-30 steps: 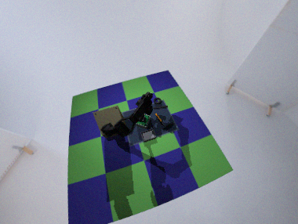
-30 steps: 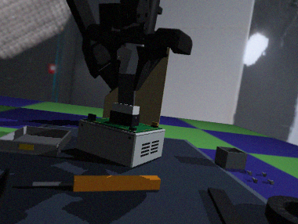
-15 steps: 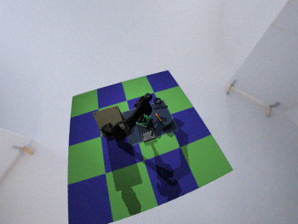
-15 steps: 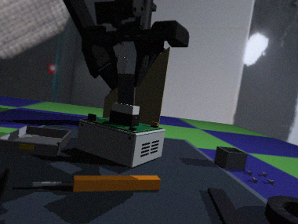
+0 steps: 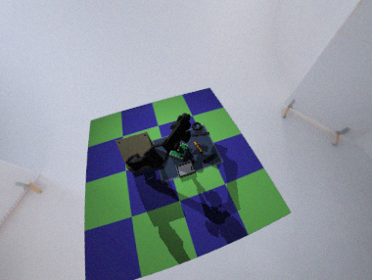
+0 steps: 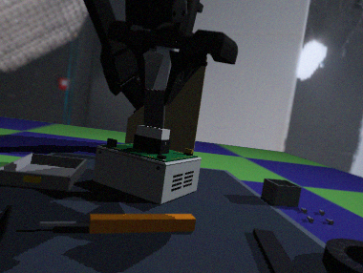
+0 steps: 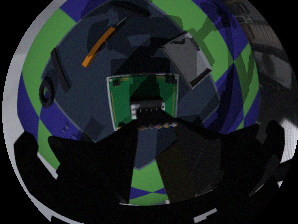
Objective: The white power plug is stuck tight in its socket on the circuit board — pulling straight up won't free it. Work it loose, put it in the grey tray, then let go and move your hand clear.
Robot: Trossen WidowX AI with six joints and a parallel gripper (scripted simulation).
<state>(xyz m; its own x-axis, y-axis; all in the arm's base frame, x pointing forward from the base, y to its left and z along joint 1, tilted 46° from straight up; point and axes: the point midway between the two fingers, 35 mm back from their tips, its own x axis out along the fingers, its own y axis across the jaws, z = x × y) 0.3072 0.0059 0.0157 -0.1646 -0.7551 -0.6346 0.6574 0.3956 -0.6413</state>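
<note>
The white power plug is 4 cm below my gripper tip. The rest, counted from my gripper tip: black bar (22 cm ahead, 9 cm to the left, 12 cm below); then dark mat (5 cm ahead, 12 cm below).
</note>
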